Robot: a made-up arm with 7 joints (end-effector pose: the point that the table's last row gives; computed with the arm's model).
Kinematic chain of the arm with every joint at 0, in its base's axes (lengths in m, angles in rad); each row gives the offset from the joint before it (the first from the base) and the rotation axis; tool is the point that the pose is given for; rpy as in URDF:
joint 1: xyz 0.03 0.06 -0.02 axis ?
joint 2: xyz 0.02 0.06 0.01 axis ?
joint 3: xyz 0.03 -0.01 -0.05 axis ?
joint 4: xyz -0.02 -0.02 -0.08 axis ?
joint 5: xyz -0.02 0 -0.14 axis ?
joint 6: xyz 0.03 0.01 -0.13 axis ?
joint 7: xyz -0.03 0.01 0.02 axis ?
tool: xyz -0.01 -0.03 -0.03 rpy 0 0 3.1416
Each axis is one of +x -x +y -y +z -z.
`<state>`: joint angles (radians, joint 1 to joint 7).
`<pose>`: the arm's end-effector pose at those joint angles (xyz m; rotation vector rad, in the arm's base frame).
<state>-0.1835 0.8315 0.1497 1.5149 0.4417 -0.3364 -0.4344</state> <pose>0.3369 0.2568 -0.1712 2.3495 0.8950 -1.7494</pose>
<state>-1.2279 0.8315 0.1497 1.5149 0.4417 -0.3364 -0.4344</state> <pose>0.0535 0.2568 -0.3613 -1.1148 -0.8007 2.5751</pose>
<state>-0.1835 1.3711 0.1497 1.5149 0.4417 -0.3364 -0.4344</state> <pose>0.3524 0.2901 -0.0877 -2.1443 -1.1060 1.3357</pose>
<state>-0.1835 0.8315 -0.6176 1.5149 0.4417 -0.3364 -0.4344</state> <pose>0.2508 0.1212 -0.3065 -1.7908 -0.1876 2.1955</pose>
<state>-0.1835 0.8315 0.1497 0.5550 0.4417 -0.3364 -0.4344</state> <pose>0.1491 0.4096 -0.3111 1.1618 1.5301 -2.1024</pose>
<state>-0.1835 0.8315 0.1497 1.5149 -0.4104 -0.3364 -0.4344</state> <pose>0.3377 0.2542 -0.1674 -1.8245 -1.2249 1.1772</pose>
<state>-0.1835 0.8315 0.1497 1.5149 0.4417 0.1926 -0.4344</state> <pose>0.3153 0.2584 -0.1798 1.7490 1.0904 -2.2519</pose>
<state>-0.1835 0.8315 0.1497 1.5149 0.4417 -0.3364 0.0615</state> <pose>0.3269 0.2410 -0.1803 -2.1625 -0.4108 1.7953</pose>
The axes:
joint 1: -y
joint 2: +x
joint 3: +z
joint 4: -y
joint 5: +z
joint 6: +y
joint 7: -x

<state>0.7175 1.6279 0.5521 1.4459 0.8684 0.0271 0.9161</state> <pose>0.1663 0.2851 0.2182 -2.0598 -0.6482 0.7874</pose>
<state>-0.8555 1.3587 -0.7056 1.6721 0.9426 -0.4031 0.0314</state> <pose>0.0219 0.1866 -0.3444 -0.6532 0.4712 2.6036</pose>
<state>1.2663 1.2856 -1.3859 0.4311 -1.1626 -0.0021 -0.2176</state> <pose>0.2226 0.4803 -0.0259 0.2341 -1.5618 0.8117</pose>
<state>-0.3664 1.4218 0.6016 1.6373 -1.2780 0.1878 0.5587</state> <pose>0.3005 0.2898 -0.0245 0.0187 -1.7786 0.8764</pose>
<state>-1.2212 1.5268 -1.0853 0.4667 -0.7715 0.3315 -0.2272</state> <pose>-0.0283 0.5030 -0.1196 1.0095 -0.0758 0.1103</pose>
